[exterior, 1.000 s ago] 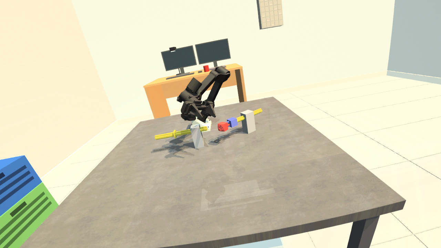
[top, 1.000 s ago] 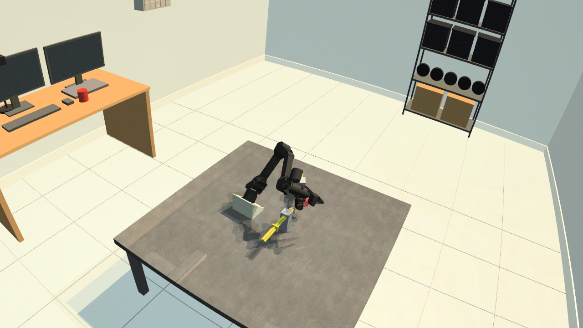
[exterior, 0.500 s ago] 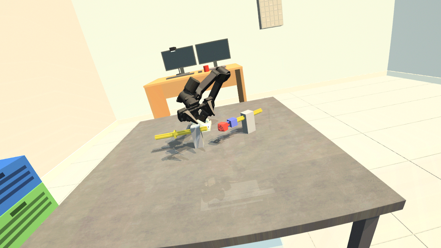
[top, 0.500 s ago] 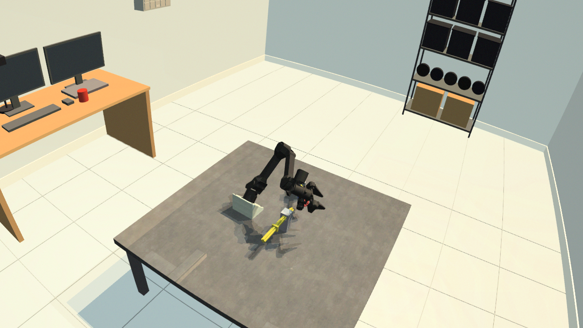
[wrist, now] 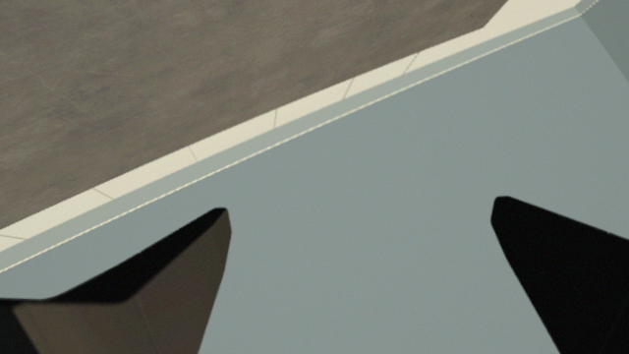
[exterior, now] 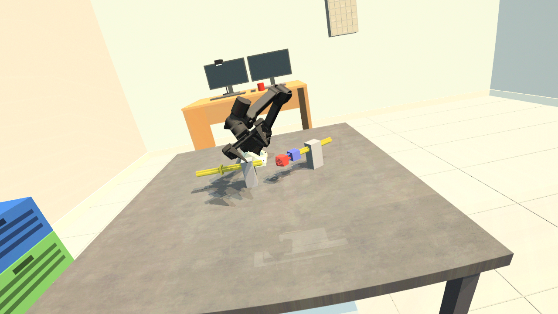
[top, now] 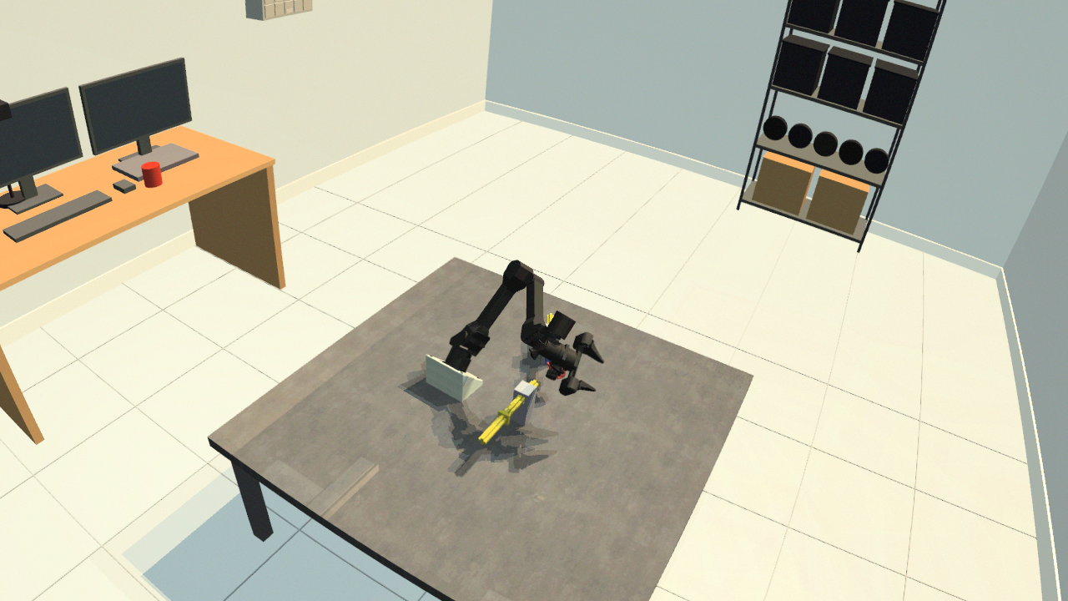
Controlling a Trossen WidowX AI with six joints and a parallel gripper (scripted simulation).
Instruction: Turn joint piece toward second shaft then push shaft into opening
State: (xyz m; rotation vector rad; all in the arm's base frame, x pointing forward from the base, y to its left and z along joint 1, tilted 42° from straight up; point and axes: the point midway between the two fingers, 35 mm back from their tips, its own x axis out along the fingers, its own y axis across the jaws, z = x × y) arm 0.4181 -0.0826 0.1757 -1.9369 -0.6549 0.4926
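Now: the red square joint piece 17 cm behind my gripper tip, 11 cm below it and 8 cm to the left of it.
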